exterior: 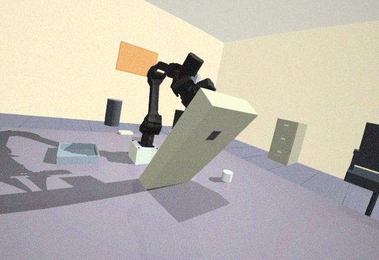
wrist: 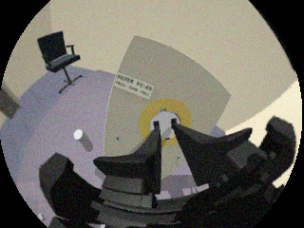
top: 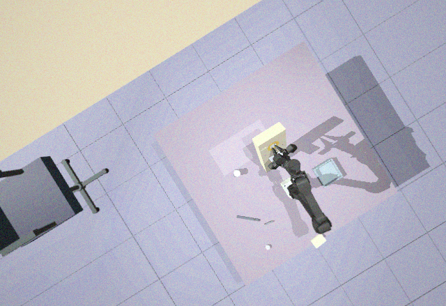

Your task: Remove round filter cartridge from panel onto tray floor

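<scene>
My gripper tip is now 20 mm short of the grey-white filter cartridge and 10 mm above it. The rest, counted from my gripper tip: white block 800 mm behind, 260 mm below, 60 mm to the left; cream service panel 90 mm below, 30 mm behind; pale blue tray 420 mm behind, 270 mm to the right, 260 mm below.
</scene>
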